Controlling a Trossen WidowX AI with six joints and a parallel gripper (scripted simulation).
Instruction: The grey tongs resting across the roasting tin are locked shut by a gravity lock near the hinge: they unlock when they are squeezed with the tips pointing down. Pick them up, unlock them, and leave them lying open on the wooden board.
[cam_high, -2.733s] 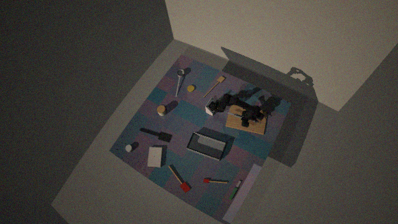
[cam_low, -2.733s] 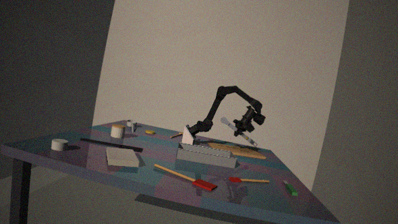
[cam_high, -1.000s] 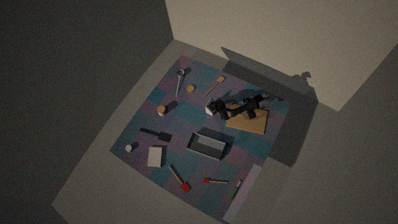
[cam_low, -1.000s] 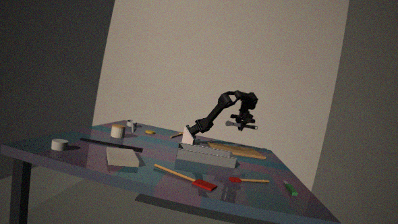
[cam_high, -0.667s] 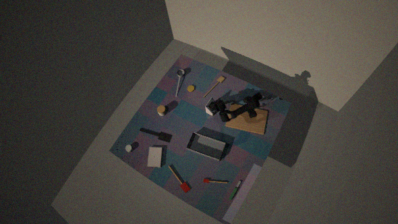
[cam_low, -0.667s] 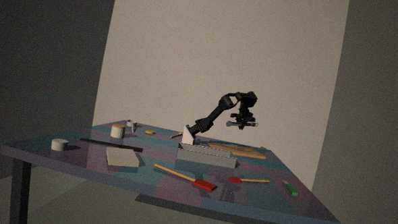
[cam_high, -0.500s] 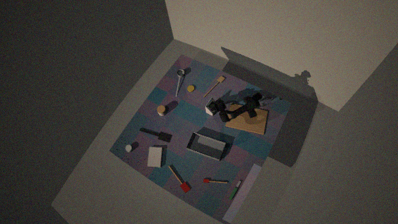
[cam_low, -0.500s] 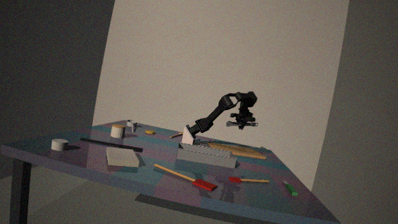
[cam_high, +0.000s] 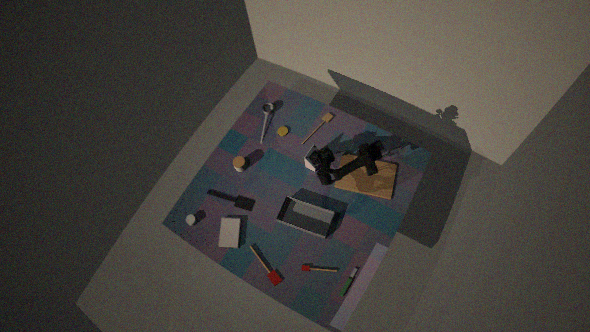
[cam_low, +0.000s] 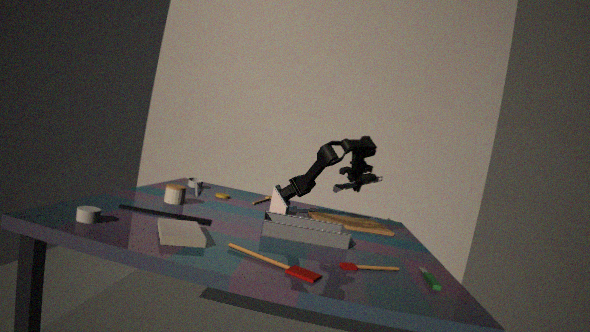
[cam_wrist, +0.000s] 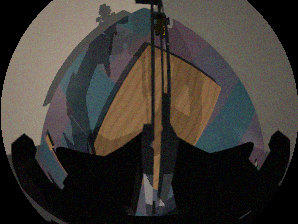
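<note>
My gripper tip is 10 mm short of the wooden board and 150 mm above it. Round my gripper tip: cork-topped jar: 400 mm ahead, 700 mm to the right, 130 mm below; then grey roasting tin: 440 mm ahead, 150 mm to the right, 130 mm below; then red spatula: 820 mm ahead, 150 mm to the right, 150 mm below.
</note>
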